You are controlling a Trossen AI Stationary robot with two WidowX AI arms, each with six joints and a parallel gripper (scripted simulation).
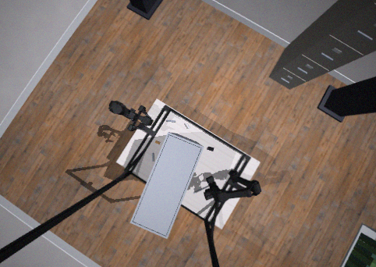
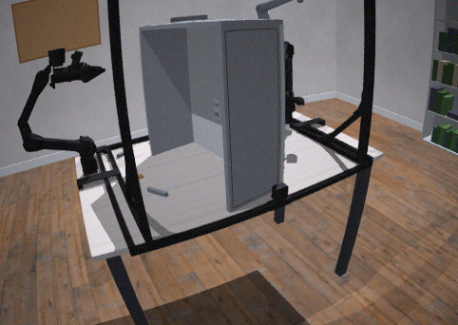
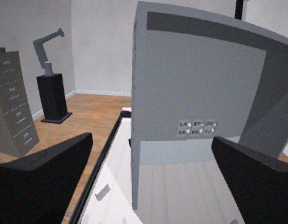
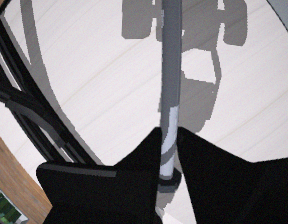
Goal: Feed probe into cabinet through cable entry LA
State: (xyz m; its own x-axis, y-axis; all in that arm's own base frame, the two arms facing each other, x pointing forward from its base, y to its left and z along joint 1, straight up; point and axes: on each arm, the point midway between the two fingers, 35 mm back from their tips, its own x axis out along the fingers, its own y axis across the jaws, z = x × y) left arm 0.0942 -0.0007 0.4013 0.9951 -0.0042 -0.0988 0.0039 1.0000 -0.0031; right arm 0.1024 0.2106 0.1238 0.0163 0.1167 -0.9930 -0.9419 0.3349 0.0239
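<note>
Now: the flat black piece 270 mm ahead of my right hand, 150 mm to the left of it and 140 mm below it.
</note>
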